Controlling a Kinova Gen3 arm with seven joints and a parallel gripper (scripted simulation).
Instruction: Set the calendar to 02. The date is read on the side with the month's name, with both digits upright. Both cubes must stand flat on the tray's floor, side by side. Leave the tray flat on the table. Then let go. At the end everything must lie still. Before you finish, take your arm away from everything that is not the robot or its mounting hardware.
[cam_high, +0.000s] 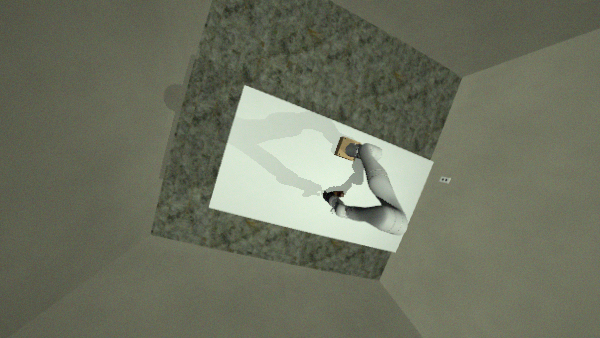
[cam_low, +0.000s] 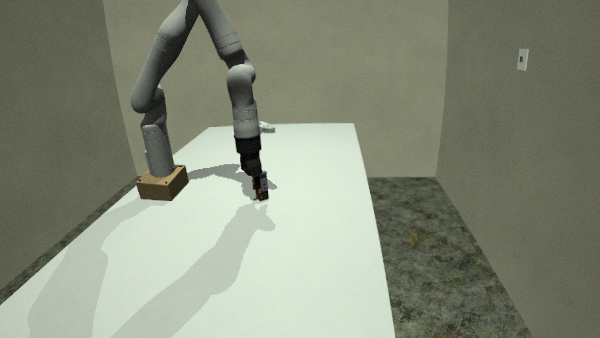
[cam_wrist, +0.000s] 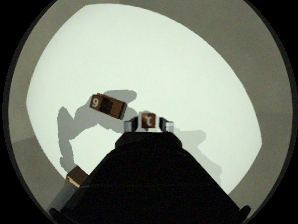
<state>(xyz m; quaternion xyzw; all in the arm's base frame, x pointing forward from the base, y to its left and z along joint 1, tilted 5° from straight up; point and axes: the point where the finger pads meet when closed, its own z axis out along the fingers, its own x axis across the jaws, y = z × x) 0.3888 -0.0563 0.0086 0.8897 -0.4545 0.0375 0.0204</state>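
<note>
Now: hand 40 mm above the brown calendar cube. Also, from my hand: brown tray 30 mm behind, 100 mm to the left, 50 mm below.
</note>
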